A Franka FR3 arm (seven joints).
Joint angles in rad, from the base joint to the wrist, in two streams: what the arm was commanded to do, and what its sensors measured. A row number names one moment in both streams.
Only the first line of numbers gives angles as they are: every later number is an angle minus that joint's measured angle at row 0.
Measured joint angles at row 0: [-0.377, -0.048, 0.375, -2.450, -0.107, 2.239, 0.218]
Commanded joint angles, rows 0 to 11: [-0.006, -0.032, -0.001, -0.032, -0.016, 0.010, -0.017]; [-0.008, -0.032, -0.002, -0.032, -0.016, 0.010, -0.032]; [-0.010, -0.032, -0.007, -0.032, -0.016, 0.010, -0.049]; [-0.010, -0.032, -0.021, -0.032, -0.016, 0.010, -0.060]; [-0.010, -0.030, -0.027, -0.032, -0.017, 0.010, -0.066]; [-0.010, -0.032, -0.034, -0.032, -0.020, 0.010, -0.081]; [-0.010, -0.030, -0.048, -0.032, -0.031, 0.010, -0.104]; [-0.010, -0.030, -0.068, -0.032, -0.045, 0.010, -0.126]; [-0.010, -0.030, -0.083, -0.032, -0.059, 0.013, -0.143]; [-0.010, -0.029, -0.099, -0.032, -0.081, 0.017, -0.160]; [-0.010, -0.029, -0.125, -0.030, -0.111, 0.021, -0.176]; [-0.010, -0.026, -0.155, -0.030, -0.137, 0.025, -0.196]
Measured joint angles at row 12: [0.000, -0.015, -0.092, -0.006, -0.072, 0.000, -0.127]
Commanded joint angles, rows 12 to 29: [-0.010, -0.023, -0.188, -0.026, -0.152, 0.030, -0.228]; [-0.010, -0.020, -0.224, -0.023, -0.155, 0.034, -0.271]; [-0.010, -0.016, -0.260, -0.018, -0.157, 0.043, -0.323]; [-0.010, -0.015, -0.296, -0.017, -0.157, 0.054, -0.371]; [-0.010, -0.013, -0.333, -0.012, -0.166, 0.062, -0.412]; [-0.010, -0.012, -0.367, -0.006, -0.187, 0.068, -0.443]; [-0.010, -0.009, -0.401, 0.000, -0.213, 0.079, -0.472]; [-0.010, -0.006, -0.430, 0.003, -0.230, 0.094, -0.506]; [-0.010, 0.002, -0.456, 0.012, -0.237, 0.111, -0.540]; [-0.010, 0.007, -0.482, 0.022, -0.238, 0.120, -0.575]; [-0.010, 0.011, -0.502, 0.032, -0.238, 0.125, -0.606]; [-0.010, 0.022, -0.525, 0.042, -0.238, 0.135, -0.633]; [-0.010, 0.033, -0.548, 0.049, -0.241, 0.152, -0.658]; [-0.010, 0.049, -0.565, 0.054, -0.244, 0.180, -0.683]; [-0.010, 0.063, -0.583, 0.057, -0.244, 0.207, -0.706]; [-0.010, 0.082, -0.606, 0.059, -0.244, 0.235, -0.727]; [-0.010, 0.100, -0.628, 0.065, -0.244, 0.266, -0.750]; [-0.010, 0.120, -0.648, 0.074, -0.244, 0.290, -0.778]
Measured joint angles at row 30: [-0.009, 0.046, -0.598, 0.039, -0.229, 0.215, -0.709]
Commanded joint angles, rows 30 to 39: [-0.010, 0.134, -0.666, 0.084, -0.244, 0.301, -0.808]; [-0.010, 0.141, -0.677, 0.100, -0.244, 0.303, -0.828]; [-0.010, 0.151, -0.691, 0.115, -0.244, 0.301, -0.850]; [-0.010, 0.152, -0.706, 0.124, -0.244, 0.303, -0.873]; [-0.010, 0.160, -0.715, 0.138, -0.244, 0.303, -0.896]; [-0.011, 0.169, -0.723, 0.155, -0.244, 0.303, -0.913]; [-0.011, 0.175, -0.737, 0.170, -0.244, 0.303, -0.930]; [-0.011, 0.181, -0.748, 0.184, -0.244, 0.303, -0.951]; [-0.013, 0.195, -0.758, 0.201, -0.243, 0.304, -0.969]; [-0.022, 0.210, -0.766, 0.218, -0.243, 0.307, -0.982]
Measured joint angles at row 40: [-0.010, 0.156, -0.742, 0.160, -0.231, 0.288, -0.932]
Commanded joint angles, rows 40 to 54: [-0.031, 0.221, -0.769, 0.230, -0.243, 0.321, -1.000]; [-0.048, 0.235, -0.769, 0.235, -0.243, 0.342, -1.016]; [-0.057, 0.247, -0.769, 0.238, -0.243, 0.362, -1.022]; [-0.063, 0.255, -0.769, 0.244, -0.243, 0.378, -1.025]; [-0.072, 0.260, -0.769, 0.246, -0.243, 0.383, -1.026]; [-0.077, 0.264, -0.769, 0.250, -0.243, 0.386, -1.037]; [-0.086, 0.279, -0.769, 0.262, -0.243, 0.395, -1.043]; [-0.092, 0.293, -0.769, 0.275, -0.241, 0.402, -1.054]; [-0.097, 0.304, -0.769, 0.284, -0.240, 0.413, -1.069]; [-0.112, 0.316, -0.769, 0.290, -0.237, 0.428, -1.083]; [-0.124, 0.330, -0.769, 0.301, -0.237, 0.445, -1.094]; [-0.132, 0.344, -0.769, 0.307, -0.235, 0.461, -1.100]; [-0.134, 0.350, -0.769, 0.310, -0.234, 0.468, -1.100]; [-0.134, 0.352, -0.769, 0.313, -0.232, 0.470, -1.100]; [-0.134, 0.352, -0.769, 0.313, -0.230, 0.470, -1.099]
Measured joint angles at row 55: [-0.119, 0.323, -0.778, 0.286, -0.231, 0.448, -1.083]
